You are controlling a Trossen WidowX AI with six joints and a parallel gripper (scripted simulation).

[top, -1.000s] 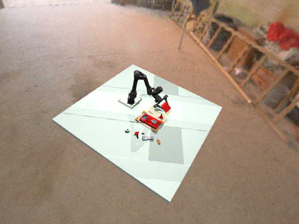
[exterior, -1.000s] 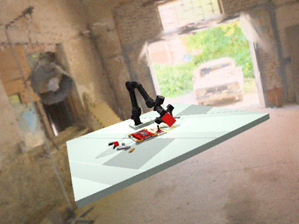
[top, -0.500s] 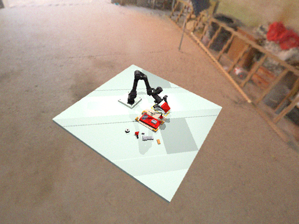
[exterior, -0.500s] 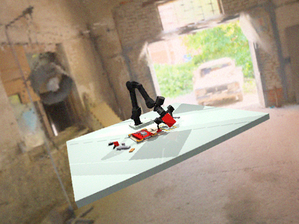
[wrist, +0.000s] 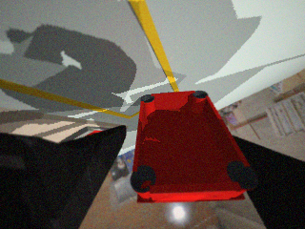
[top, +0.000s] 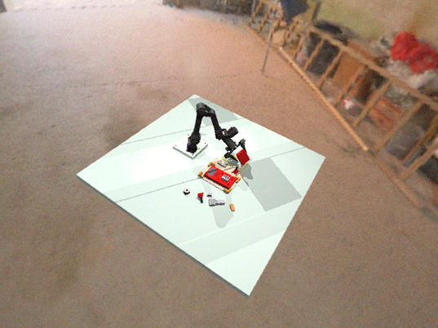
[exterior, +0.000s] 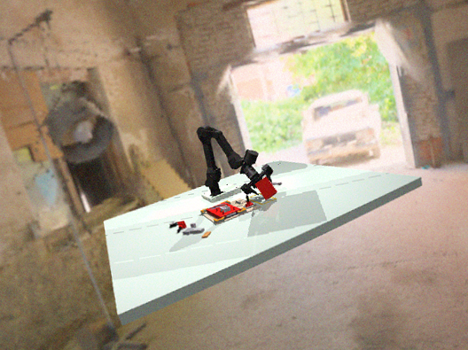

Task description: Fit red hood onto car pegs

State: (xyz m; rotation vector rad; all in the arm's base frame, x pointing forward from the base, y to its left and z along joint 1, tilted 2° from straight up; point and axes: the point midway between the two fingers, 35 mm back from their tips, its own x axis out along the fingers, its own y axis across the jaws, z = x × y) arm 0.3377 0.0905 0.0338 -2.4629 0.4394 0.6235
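Right now my gripper tip is right at the red hood. Round my gripper tip: grey bar 18 cm to the left, 16 cm behind, 5 cm below.
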